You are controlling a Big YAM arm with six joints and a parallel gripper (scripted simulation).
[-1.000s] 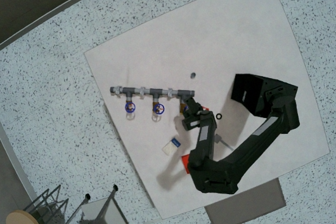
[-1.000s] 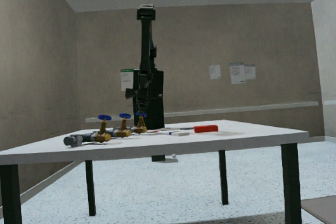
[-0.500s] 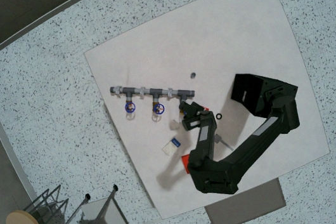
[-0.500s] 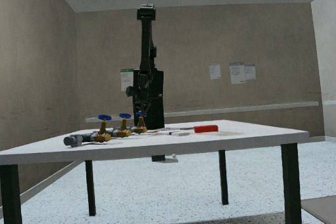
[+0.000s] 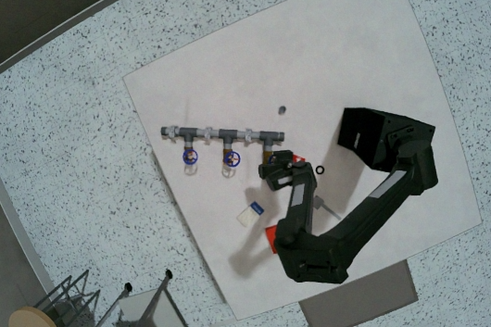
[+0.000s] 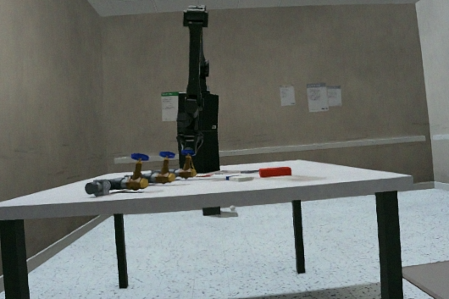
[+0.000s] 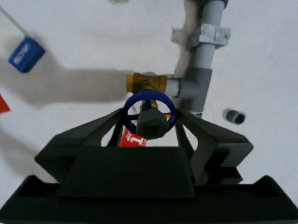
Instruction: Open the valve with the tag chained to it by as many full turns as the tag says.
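Now: the red tag 70 mm behind my hand, 70 mm to the left of it and 110 mm below it. Also, from my hand: grey object (100 mm behind, 180 mm to the right, 110 mm below); then red block (110 mm ahead, 350 mm to the left, 100 mm below); then grey tool (130 mm behind, 290 mm to the left, 110 mm below).
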